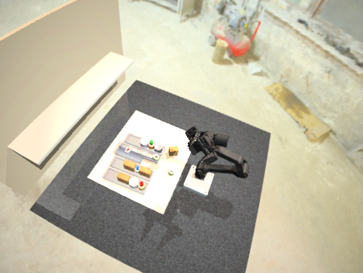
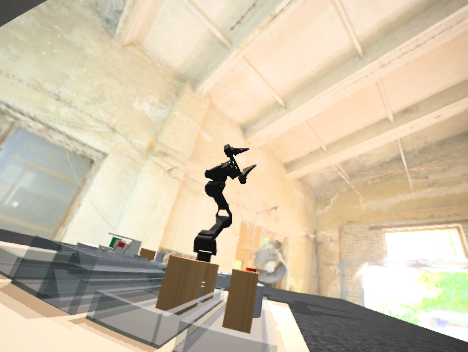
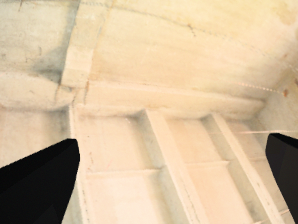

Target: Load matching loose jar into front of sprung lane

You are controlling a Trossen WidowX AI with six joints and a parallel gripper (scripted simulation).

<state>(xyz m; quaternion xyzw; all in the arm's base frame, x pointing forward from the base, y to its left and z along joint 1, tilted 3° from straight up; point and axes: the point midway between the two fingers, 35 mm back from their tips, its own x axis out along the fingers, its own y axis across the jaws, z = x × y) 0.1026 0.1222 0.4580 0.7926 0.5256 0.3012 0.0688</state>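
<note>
Now: gripper tip 28 cm short of the white board, 19 cm to the left of it and 52 cm above it. The rest, counted from my gripper tip: lane: 37 cm ahead, 16 cm to the right, 50 cm below; brown block: 12 cm ahead, 26 cm to the right, 48 cm below; white pusher plate: 33 cm ahead, 15 cm to the right, 47 cm below.
</note>
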